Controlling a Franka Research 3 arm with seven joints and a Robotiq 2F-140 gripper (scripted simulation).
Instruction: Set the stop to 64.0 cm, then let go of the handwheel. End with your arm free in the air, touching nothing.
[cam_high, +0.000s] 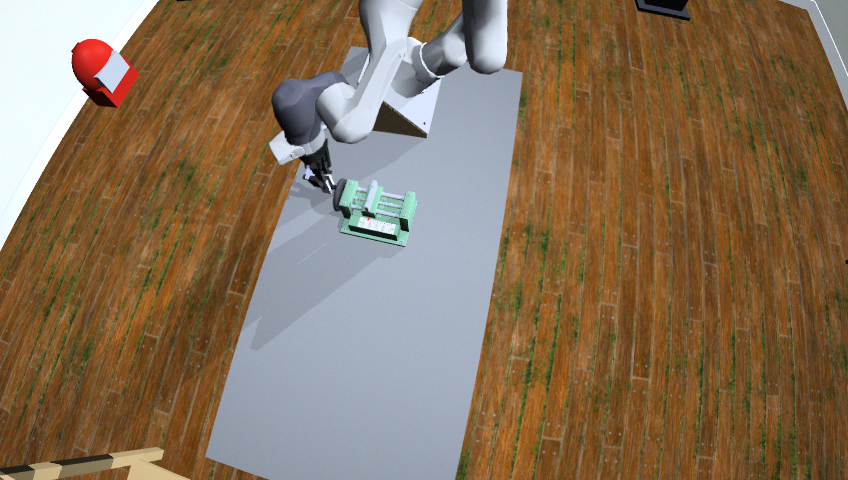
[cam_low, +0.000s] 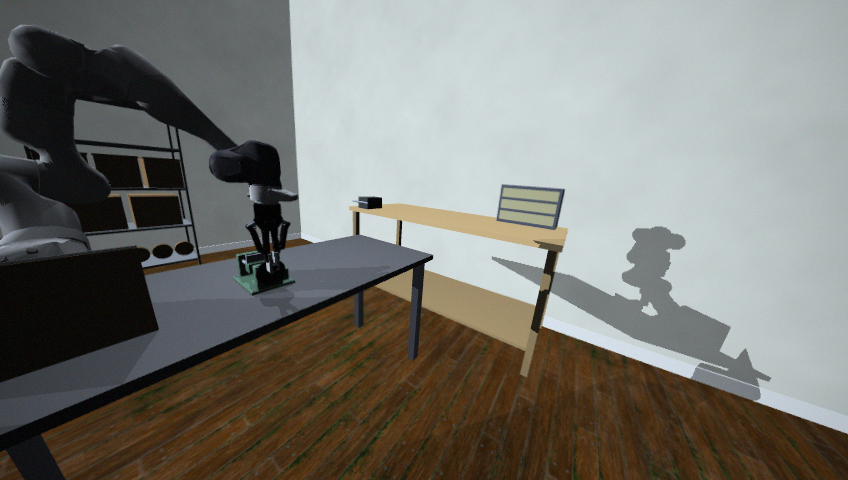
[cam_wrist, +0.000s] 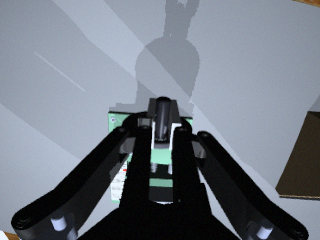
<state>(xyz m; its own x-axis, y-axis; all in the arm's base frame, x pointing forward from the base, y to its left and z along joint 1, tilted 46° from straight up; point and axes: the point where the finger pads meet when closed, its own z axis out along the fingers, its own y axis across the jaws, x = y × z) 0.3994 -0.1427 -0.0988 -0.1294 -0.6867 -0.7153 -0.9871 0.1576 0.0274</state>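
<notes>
Right now my hand is 3 cm short of the stop carriage, 13 cm to the right of it and 4 cm above it. Round my hand: dark handwheel (2 cm to the left, 3 cm below).
</notes>
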